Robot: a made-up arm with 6 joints. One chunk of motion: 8 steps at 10 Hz.
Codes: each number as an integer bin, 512 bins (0 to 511) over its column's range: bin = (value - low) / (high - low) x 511, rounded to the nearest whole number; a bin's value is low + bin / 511 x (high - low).
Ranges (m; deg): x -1.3..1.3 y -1.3..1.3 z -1.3..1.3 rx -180..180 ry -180..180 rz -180..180
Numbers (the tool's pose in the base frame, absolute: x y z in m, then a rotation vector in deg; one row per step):
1: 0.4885 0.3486 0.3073 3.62 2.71 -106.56
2: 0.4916 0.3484 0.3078 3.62 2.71 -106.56
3: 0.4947 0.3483 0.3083 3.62 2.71 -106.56
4: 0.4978 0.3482 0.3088 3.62 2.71 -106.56
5: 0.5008 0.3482 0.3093 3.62 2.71 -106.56
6: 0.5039 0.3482 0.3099 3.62 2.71 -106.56
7: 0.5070 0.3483 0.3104 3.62 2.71 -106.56
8: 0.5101 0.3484 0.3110 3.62 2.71 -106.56
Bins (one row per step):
1: 352 324 316 261 259 104
2: 352 324 316 261 259 104
3: 353 324 316 261 259 104
4: 353 324 316 261 259 104
5: 354 324 316 261 259 104
6: 355 324 316 261 259 104
7: 355 324 317 261 259 104
8: 356 324 317 261 259 104

